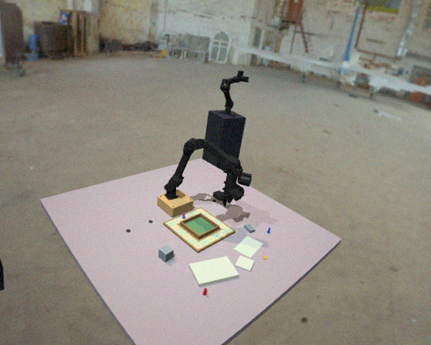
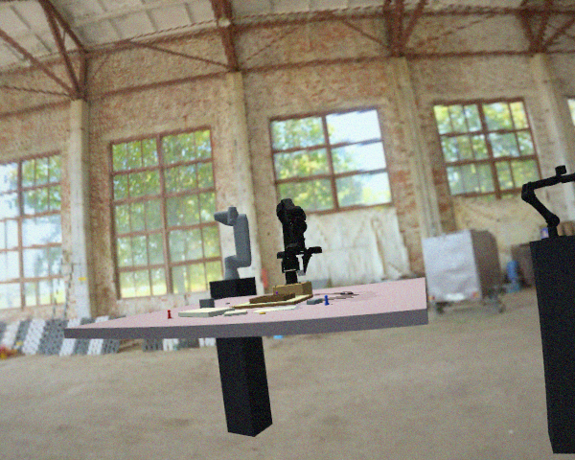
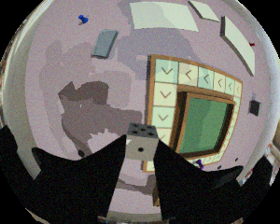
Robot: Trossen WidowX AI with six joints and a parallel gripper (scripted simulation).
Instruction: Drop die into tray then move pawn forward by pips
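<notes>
Right now the purple pawn is 110 mm behind my gripper tip, 200 mm to the right of it and 90 mm below it. The rest, counted from my gripper tip: yellow token 350 mm ahead, 20 mm to the left, 120 mm below; blue pawn 190 mm ahead, 190 mm to the left, 100 mm below; white die right at my gripper tip.
</notes>
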